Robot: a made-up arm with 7 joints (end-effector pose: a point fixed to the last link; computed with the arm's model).
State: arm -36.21 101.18 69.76 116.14 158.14 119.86 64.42
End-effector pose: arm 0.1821 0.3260 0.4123 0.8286 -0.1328 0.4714 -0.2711
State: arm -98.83 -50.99 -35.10 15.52 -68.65 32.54 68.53
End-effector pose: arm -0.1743 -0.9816 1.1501 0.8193 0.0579 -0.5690 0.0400
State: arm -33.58 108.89 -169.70 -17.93 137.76 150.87 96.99
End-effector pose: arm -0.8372 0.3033 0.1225 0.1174 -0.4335 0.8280 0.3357
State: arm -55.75 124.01 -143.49 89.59 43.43 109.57 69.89
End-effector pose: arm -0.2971 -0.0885 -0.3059 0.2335 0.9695 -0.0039 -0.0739
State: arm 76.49 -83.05 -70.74 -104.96 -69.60 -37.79 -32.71
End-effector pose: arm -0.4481 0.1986 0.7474 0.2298 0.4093 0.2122 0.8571
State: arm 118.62 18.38 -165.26 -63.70 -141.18 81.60 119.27
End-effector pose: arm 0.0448 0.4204 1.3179 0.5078 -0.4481 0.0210 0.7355
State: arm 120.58 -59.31 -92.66 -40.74 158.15 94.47 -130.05
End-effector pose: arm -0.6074 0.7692 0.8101 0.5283 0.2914 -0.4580 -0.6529
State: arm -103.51 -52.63 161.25 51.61 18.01 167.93 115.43
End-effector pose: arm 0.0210 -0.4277 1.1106 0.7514 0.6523 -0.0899 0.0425
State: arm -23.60 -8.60 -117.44 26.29 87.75 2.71 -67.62
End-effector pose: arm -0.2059 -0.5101 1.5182 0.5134 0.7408 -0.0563 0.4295
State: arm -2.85 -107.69 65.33 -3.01 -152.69 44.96 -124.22
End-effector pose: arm 1.1962 -0.0438 0.3225 0.4137 0.0505 0.7797 -0.4673
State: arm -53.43 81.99 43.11 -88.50 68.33 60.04 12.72
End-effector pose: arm -0.8449 0.1008 0.1011 0.1699 0.3469 -0.9130 -0.1312
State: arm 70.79 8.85 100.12 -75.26 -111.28 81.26 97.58
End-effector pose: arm 0.6190 -0.4855 0.8923 0.7857 -0.0227 0.6146 -0.0662
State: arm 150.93 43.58 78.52 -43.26 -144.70 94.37 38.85
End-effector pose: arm 0.9650 -0.1027 0.8216 0.7949 -0.3015 0.4351 -0.2964
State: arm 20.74 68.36 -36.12 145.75 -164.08 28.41 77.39
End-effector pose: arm 0.3834 -0.0139 0.8588 0.6105 0.4188 -0.1115 0.6630
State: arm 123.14 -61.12 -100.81 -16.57 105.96 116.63 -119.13
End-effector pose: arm -0.3763 0.7787 0.9602 0.1618 0.2281 -0.2418 -0.9291
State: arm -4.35 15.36 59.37 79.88 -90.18 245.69 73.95
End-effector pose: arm 0.1270 0.2905 1.2132 0.5506 0.3076 -0.7685 0.1077
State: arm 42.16 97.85 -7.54 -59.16 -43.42 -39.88 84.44
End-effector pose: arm -0.4151 -0.5487 -0.2826 0.9204 0.3202 0.1771 -0.1378
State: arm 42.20 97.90 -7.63 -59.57 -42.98 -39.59 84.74
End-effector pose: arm -0.4127 -0.5450 -0.2850 0.9193 0.3258 0.1724 -0.1377
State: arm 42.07 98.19 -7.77 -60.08 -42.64 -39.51 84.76
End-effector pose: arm -0.4089 -0.5370 -0.2902 0.9178 0.3321 0.1671 -0.1392
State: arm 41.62 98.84 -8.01 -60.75 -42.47 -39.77 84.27
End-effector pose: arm -0.4032 -0.5215 -0.2995 0.9155 0.3393 0.1613 -0.1443
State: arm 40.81 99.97 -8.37 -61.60 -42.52 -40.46 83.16
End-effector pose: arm -0.3941 -0.4972 -0.3135 0.9120 0.3476 0.1547 -0.1531
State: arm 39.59 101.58 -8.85 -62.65 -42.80 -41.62 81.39
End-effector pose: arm -0.3810 -0.4637 -0.3313 0.9074 0.3570 0.1471 -0.1662
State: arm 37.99 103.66 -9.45 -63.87 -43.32 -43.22 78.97
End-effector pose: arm -0.3625 -0.4221 -0.3515 0.9014 0.3670 0.1385 -0.1832
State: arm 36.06 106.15 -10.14 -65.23 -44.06 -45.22 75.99
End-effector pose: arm -0.3375 -0.3744 -0.3721 0.8942 0.3775 0.1286 -0.2034
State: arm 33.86 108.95 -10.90 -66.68 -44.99 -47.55 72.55
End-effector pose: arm -0.3060 -0.3234 -0.3907 0.8859 0.3876 0.1173 -0.2263
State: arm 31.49 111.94 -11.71 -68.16 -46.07 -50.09 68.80
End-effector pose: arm -0.2687 -0.2722 -0.4055 0.8765 0.3973 0.1048 -0.2508
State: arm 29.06 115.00 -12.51 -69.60 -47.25 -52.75 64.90
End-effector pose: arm -0.2271 -0.2242 -0.4154 0.8665 0.4058 0.0911 -0.2760
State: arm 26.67 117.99 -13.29 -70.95 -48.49 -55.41 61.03
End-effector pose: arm -0.1836 -0.1816 -0.4200 0.8562 0.4129 0.0769 -0.3007
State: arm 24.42 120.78 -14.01 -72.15 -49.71 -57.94 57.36
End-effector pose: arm -0.1412 -0.1459 -0.4199 0.8460 0.4186 0.0627 -0.3242
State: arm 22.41 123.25 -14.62 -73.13 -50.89 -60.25 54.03
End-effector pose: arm -0.1026 -0.1181 -0.4166 0.8366 0.4223 0.0495 -0.3454
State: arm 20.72 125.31 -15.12 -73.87 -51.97 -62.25 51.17
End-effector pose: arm -0.0703 -0.0977 -0.4115 0.8286 0.4241 0.0382 -0.3635
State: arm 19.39 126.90 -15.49 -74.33 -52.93 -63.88 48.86
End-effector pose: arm -0.0456 -0.0839 -0.4064 0.8225 0.4241 0.0294 -0.3780
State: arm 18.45 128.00 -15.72 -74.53 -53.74 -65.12 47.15
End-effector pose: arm -0.0292 -0.0758 -0.4023 0.8187 0.4222 0.0235 -0.3885
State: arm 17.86 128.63 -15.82 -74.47 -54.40 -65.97 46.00
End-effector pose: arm -0.0208 -0.0721 -0.4000 0.8173 0.4186 0.0207 -0.3954
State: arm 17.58 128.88 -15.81 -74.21 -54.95 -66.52 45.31
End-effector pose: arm -0.0187 -0.0719 -0.3994 0.8181 0.4136 0.0206 -0.3990
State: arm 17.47 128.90 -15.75 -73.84 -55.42 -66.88 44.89
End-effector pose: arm -0.0206 -0.0734 -0.3998 0.8200 0.4080 0.0221 -0.4009
